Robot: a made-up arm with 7 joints.
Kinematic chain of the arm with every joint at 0, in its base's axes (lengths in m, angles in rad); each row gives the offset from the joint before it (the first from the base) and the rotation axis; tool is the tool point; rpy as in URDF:
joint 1: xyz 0 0 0.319 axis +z
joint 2: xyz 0 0 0 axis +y
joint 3: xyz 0 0 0.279 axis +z
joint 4: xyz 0.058 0 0 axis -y
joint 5: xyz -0.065 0 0.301 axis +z
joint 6: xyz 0 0 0 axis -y
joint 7: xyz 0.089 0 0 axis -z
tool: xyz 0 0 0 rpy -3.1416 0 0
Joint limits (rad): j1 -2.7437..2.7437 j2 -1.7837..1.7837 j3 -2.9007..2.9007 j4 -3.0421..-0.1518 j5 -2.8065..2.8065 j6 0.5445..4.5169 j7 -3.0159..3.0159
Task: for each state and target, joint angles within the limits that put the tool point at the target. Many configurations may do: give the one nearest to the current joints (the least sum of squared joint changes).
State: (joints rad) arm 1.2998 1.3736 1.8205 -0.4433 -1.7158 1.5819 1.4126
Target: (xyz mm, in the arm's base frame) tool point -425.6 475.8 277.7
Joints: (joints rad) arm 1.6824 1.6699 1.6032 -1.0754 -1.7122 1.5526 1.4126
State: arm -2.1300 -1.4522 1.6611 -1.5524 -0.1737 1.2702 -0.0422
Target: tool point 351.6 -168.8 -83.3
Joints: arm -2.7437 -1.7837 2.4336 -1.5621 -0.1592 1.4624 -0.0422
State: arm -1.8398 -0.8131 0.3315 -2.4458 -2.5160 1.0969 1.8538
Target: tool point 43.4 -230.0 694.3
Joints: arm -1.8596 -0.7520 0.3142 -2.2129 -2.5322 1.0723 1.8538
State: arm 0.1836 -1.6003 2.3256 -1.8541 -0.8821 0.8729 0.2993
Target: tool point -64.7 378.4 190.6
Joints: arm -0.1165 -1.6103 2.0157 -2.1114 -0.8812 0.8253 0.2993
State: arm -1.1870 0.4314 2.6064 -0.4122 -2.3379 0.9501 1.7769
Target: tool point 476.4 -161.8 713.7
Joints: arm -0.8446 1.0266 2.2297 -0.8927 -2.1101 0.5688 1.7769
